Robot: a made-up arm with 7 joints.
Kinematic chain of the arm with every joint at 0, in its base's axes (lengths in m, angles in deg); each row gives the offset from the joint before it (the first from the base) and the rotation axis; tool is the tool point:
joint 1: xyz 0 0.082 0 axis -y
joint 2: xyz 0 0.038 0 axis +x
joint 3: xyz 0 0 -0.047 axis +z
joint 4: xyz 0 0 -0.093 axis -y
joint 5: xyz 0 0 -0.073 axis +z
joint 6: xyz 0 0 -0.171 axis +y
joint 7: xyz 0 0 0 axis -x
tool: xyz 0 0 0
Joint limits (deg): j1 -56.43..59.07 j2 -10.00..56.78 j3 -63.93..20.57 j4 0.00..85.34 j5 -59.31..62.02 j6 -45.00..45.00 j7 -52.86..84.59
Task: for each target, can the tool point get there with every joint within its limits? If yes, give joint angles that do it. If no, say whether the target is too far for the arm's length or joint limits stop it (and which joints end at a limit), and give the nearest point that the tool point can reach.
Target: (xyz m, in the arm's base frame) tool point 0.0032 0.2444 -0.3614
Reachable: yes | joints -4.19 24.74 -51.98 11.34 -20.14 -19.02 -41.38
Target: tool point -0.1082 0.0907 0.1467
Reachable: no: joint limits stop it (at a limit: joint 1, joint 2, joint 3, joint 4) | nearest point 0.1308 0.3005 0.1870 | short by 0.321 m
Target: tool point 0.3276 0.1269 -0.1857
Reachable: yes | joints 45.54 1.54 -1.69 23.40 -31.72 -27.02 39.92
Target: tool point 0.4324 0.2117 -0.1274
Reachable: no: too far | nearest point 0.3531 0.1959 -0.1131 | short by 0.082 m
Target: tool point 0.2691 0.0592 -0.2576
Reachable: yes | joints 35.38 -0.42 -39.58 21.94 -48.84 37.08 18.88
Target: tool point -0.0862 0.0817 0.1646
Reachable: no: joint limits stop it (at a limit: joint 1, joint 2, joint 3, joint 4) | nearest point 0.1308 0.3005 0.1870 | short by 0.309 m
